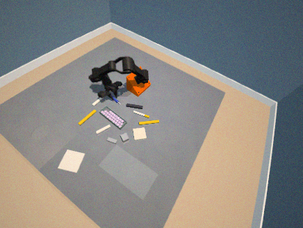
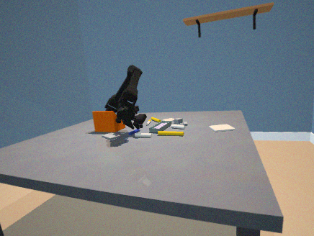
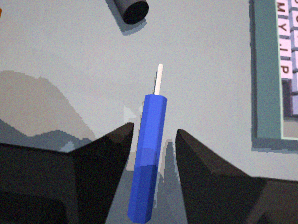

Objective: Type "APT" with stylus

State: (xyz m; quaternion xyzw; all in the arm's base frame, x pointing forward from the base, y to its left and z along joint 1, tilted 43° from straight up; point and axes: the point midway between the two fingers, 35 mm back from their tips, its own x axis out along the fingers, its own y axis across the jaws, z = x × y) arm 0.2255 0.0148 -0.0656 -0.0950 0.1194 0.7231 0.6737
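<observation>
My gripper tip is 1 cm to the right of the blue stylus and 1 cm above it. Round my gripper tip: grey tile: 10 cm behind, 12 cm to the right, 2 cm below; then stylus tip: 5 cm to the left, 1 cm below; then keyboard: 11 cm ahead, 11 cm to the left.
</observation>
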